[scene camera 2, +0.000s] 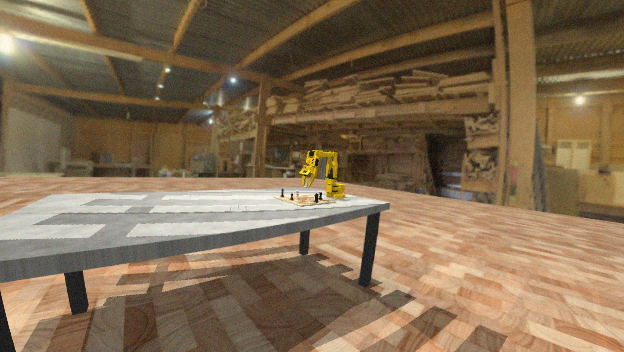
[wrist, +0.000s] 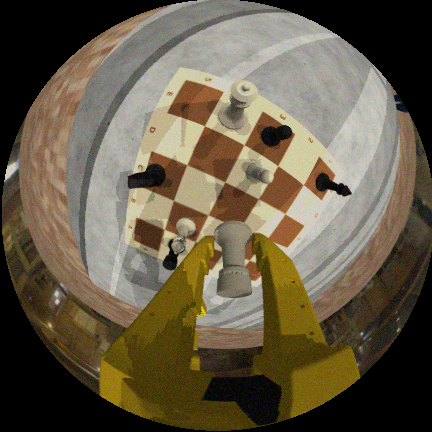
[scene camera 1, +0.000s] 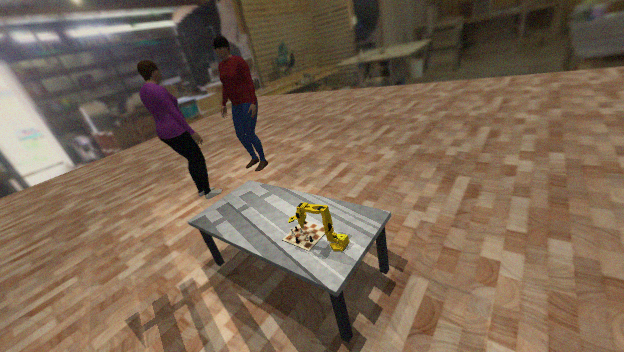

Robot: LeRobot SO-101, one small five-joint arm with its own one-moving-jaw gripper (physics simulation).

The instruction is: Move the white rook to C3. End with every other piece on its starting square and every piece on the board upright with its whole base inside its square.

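Pixels of known places: hand at its tool point: [scene camera 2: 308, 186] [wrist: 213, 243] [scene camera 1: 302, 227]; arm's base at its link origin: [scene camera 2: 332, 196] [scene camera 1: 336, 243].
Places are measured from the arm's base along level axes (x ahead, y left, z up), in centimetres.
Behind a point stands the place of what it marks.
Observation:
My gripper [wrist: 234, 240] @(x 21.8, y 2.7, z 6.9 cm) [scene camera 2: 307, 185] @(x 21.8, y 2.7, z 6.9 cm) [scene camera 1: 302, 228] is shut on the white rook [wrist: 233, 257] @(x 22.4, y 1.9, z 8.2 cm), pressed between both jaws. In the wrist view its crown points toward the camera, and it is held above the board [wrist: 200, 186] @(x 22.7, y 4.5, z 0.6 cm) [scene camera 2: 300, 201] @(x 28.3, y 5.2, z 0.6 cm). The dark C3 square [wrist: 232, 204] @(x 22.3, y 0.9, z 0.6 cm) is bare and shows just beyond the rook. A white pawn [wrist: 260, 173] @(x 26.1, y 1.0, z 3.3 cm) stands on D3, a tall white piece [wrist: 235, 112] @(x 29.4, y 4.5, z 2.8 cm) on E4, and another white piece [wrist: 185, 227] @(x 18.6, y 4.4, z 1.7 cm) on B4. The rook is too small to make out in scene camera 1.
A black piece [wrist: 155, 175] @(x 22.4, y 8.5, z 1.8 cm) stands on C5, a black pawn [wrist: 272, 135] @(x 29.5, y 1.0, z 1.9 cm) on E3, and a thin black piece [wrist: 325, 182] @(x 29.3, y -6.8, z 1.7 cm) on E1. Another black piece [wrist: 170, 261] @(x 15.6, y 4.6, z 3.9 cm) is near A4, beside the left jaw. The grey table [scene camera 1: 240, 240] @(x 60.5, y 23.5, z 0.0 cm) lies around the board. Two people stand behind it.

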